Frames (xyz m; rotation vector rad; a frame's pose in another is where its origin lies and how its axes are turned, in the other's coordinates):
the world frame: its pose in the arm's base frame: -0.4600 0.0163 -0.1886 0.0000 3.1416 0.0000
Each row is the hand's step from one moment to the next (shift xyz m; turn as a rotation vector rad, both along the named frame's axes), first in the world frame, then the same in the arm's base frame.
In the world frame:
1: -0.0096 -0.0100 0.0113 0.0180 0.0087 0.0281
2: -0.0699 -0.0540 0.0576 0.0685 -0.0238 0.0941
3: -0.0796 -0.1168 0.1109 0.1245 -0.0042 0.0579
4: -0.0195 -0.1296 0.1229 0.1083 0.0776 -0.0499
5: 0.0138 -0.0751 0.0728 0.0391 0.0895 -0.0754
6: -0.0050 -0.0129 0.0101 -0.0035 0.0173 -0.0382
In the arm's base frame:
1: 0.0096 -0.0100 -0.0113 -0.0180 0.0087 -0.0281
2: 0.0699 -0.0540 -0.0576 -0.0685 -0.0238 -0.0941
3: 0.0796 -0.1168 -0.1109 -0.1245 -0.0042 -0.0579
4: 0.0195 -0.1296 -0.1229 -0.1083 0.0776 0.0499
5: -0.0138 -0.0751 -0.0728 -0.0391 0.0895 0.0754
6: 0.0050 -0.0129 -0.0101 0.0035 0.0173 0.0382

